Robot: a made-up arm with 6 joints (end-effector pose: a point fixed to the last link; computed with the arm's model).
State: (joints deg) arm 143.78 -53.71 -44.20 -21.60 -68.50 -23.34
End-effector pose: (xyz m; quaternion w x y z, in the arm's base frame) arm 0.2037 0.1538 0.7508 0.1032 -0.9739 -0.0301 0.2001
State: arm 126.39 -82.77 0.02 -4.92 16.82 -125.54
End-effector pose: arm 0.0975 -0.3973 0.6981 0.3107 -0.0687 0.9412 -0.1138
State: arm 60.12 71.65 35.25 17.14 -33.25 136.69
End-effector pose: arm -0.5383 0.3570 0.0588 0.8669 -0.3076 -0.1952 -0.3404
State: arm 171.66 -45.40 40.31 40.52 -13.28 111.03
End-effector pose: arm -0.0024 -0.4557 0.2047 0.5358 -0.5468 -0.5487 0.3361
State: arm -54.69 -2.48 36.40 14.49 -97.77 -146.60
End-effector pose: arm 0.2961 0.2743 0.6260 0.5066 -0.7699 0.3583 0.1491
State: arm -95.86 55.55 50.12 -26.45 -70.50 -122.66
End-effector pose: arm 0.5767 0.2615 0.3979 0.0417 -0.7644 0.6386 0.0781
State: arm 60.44 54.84 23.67 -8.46 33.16 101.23
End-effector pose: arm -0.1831 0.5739 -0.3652 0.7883 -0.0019 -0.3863 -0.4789
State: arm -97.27 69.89 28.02 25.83 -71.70 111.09
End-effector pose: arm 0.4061 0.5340 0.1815 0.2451 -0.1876 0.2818 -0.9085
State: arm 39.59 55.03 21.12 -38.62 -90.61 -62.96
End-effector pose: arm -0.4433 0.4707 0.2706 0.5796 0.3545 0.6691 -0.3012
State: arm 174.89 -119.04 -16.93 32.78 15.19 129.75
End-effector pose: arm 0.0234 -0.1974 0.7858 0.1560 0.5637 0.7103 -0.3916
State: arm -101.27 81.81 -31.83 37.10 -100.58 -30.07
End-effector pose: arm 0.0963 0.6771 0.1195 0.5371 0.4984 0.2340 -0.6391
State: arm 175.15 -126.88 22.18 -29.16 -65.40 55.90
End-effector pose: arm -0.2847 -0.2158 0.3237 0.3738 0.7286 0.4125 0.3992
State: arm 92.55 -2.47 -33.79 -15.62 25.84 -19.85
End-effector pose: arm 0.2426 -0.3433 -0.2949 0.4941 -0.1001 0.3007 0.8096
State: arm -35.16 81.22 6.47 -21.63 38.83 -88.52
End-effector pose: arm 0.5374 0.0239 -0.3222 0.8714 0.2076 -0.3134 0.3151
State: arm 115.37 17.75 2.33 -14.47 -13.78 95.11
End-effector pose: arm 0.0681 -0.3852 -0.0987 0.6739 -0.3539 -0.5443 0.3526
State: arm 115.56 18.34 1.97 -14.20 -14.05 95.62
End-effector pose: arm 0.0705 -0.3822 -0.1019 0.6736 -0.3489 -0.5483 0.3520
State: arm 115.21 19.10 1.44 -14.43 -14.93 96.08
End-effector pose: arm 0.0717 -0.3798 -0.1015 0.6700 -0.3503 -0.5540 0.3485
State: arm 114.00 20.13 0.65 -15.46 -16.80 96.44
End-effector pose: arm 0.0702 -0.3782 -0.0952 0.6614 -0.3618 -0.5621 0.3401
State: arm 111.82 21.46 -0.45 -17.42 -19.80 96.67
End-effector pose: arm 0.0647 -0.3774 -0.0822 0.6464 -0.3855 -0.5723 0.3256
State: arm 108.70 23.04 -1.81 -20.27 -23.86 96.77
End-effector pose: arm 0.0522 -0.3770 -0.0625 0.6249 -0.4217 -0.5825 0.3038
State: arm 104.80 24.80 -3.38 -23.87 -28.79 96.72
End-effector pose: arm 0.0303 -0.3757 -0.0378 0.5973 -0.4691 -0.5897 0.2747
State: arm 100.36 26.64 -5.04 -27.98 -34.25 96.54
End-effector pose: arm -0.0028 -0.3713 -0.0111 0.5649 -0.5243 -0.5907 0.2388
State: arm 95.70 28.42 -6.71 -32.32 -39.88 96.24
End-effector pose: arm -0.0453 -0.3619 0.0145 0.5293 -0.5829 -0.5837 0.1984
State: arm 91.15 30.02 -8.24 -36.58 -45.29 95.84
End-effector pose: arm -0.0932 -0.3463 0.0357 0.4930 -0.6398 -0.5683 0.1568
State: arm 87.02 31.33 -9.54 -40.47 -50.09 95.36
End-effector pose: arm -0.1404 -0.3257 0.0511 0.4590 -0.6902 -0.5470 0.1178
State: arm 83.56 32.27 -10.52 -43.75 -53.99 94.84
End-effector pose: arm -0.1813 -0.3033 0.0609 0.4299 -0.7308 -0.5233 0.0847
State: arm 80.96 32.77 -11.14 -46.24 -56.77 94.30
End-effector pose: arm -0.2122 -0.2839 0.0670 0.4081 -0.7602 -0.5018 0.0605
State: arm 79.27 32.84 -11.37 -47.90 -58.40 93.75
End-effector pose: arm -0.2323 -0.2705 0.0714 0.3945 -0.7791 -0.4851 0.0461
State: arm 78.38 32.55 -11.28 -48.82 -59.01 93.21
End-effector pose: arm -0.2431 -0.2643 0.0753 0.3885 -0.7891 -0.4741 0.0404
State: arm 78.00 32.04 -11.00 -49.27 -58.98 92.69
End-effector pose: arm -0.2480 -0.2630 0.0791 0.3872 -0.7938 -0.4672 0.0403
